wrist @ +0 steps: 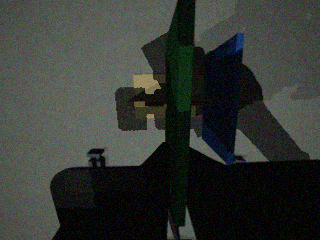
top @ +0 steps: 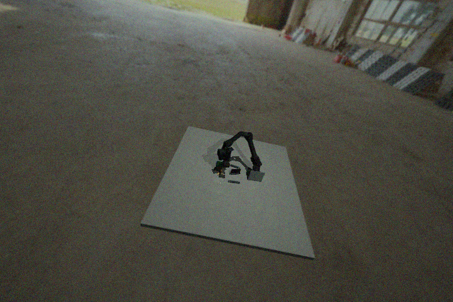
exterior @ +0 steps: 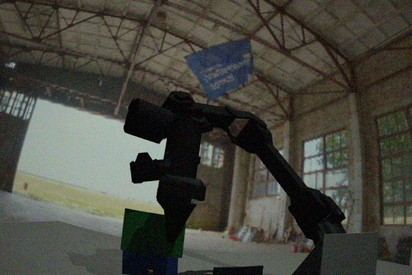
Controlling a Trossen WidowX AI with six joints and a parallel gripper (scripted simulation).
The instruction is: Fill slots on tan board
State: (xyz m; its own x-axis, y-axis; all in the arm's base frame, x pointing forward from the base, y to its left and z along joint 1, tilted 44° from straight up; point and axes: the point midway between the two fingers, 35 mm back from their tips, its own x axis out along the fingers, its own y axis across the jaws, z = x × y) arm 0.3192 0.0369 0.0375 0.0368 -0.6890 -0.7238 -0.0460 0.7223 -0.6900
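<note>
My gripper tip is now 30 mm short of the tan board, 20 mm to the left of it and 80 mm above it. From my gripper tip the other things lie so: green board: 30 mm ahead; then dark flat piece: 120 mm behind, 10 mm to the right, 80 mm below; then blue board: 30 mm ahead, 50 mm to the right, 50 mm below.
</note>
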